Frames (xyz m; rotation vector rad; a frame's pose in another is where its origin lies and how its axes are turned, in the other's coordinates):
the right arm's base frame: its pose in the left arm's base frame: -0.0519 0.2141 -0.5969 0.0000 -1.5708 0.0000
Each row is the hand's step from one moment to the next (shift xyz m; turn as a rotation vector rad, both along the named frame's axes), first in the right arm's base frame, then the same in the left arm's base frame.
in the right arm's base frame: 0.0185 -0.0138 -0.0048 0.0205 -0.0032 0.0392
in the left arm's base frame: 0.0048 -0.0138 0.0185 -0.0392 -0.0032 0.0205
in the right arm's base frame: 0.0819 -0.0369 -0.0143 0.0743 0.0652 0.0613
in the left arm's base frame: 0.0143 -0.0369 0.0819 -0.0613 0.0652 0.0743
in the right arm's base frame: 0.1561 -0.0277 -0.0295 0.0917 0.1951 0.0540
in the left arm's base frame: 0.0295 -0.0277 0.1561 -0.0540 0.1951 0.0917
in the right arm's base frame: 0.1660 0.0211 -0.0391 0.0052 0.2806 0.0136
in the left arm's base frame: 0.0391 0.0211 0.1660 -0.0136 0.2806 0.0052
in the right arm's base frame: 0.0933 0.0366 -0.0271 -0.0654 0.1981 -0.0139
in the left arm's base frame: 0.0271 0.0366 0.0933 0.0139 0.1981 -0.0654
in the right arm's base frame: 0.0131 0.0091 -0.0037 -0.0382 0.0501 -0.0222
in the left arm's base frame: 0.0037 0.0091 0.0131 0.0222 0.0501 -0.0382
